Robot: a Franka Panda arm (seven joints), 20 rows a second.
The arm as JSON. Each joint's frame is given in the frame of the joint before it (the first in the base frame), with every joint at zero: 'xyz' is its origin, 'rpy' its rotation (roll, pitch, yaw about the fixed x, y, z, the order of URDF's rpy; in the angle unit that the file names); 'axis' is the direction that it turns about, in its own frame. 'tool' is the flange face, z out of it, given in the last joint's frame.
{
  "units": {
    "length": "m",
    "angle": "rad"
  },
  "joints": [
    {
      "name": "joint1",
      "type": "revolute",
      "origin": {
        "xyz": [
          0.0,
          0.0,
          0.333
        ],
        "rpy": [
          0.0,
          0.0,
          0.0
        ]
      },
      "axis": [
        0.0,
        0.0,
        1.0
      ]
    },
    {
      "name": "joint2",
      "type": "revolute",
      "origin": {
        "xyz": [
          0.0,
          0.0,
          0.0
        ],
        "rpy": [
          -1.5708,
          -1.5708,
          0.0
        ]
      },
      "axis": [
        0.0,
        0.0,
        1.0
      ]
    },
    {
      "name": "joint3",
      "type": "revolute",
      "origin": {
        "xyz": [
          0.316,
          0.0,
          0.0
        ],
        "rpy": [
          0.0,
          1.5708,
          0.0
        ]
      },
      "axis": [
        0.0,
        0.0,
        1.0
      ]
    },
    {
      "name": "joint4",
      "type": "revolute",
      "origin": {
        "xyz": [
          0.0,
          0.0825,
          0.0
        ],
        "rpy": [
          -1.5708,
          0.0,
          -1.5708
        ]
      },
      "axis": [
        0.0,
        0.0,
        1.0
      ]
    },
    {
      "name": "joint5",
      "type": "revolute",
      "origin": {
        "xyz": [
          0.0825,
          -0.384,
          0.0
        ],
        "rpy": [
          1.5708,
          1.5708,
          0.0
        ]
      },
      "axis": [
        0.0,
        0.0,
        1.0
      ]
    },
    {
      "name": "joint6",
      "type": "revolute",
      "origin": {
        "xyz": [
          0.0,
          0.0,
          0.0
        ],
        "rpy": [
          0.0,
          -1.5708,
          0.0
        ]
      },
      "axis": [
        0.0,
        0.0,
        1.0
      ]
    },
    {
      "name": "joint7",
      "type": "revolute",
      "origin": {
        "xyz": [
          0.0,
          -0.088,
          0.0
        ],
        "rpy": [
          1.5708,
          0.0,
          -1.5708
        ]
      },
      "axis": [
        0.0,
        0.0,
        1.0
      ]
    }
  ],
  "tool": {
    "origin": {
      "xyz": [
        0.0,
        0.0,
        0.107
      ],
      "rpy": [
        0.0,
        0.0,
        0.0
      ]
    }
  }
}
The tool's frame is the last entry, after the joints.
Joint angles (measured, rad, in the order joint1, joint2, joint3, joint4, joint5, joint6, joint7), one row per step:
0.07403 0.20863 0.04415 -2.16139 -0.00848 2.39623 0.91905
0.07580 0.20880 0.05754 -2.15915 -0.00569 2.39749 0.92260
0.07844 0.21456 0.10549 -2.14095 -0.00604 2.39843 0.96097
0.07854 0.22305 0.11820 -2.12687 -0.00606 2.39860 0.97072
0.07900 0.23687 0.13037 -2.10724 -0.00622 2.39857 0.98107
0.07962 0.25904 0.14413 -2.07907 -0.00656 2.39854 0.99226
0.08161 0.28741 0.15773 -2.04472 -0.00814 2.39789 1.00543
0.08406 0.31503 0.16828 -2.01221 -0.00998 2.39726 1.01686
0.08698 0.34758 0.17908 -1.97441 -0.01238 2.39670 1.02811
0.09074 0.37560 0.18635 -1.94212 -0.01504 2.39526 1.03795
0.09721 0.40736 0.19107 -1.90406 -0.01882 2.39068 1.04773
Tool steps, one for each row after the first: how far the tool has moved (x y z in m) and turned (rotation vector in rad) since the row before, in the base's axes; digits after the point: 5 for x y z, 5 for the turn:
-0.00021 0.00852 0.00103 0.00522 -0.00280 0.00929
0.00126 0.02880 0.00494 0.01367 -0.01170 0.01110
0.00285 0.00777 0.00132 0.00514 -0.00504 0.00244
0.00431 0.00799 0.00062 0.00595 -0.00488 0.00153
0.00636 0.00945 -0.00054 0.00788 -0.00472 0.00208
0.00763 0.01050 -0.00165 0.00855 -0.00389 0.00167
0.00718 0.00901 -0.00220 0.00775 -0.00287 0.00085
0.00827 0.00971 -0.00301 0.00893 -0.00308 0.00146
0.00683 0.00790 -0.00302 0.00675 -0.00150 0.00057
0.00782 0.00827 -0.00342 0.00562 -0.00055 0.00119

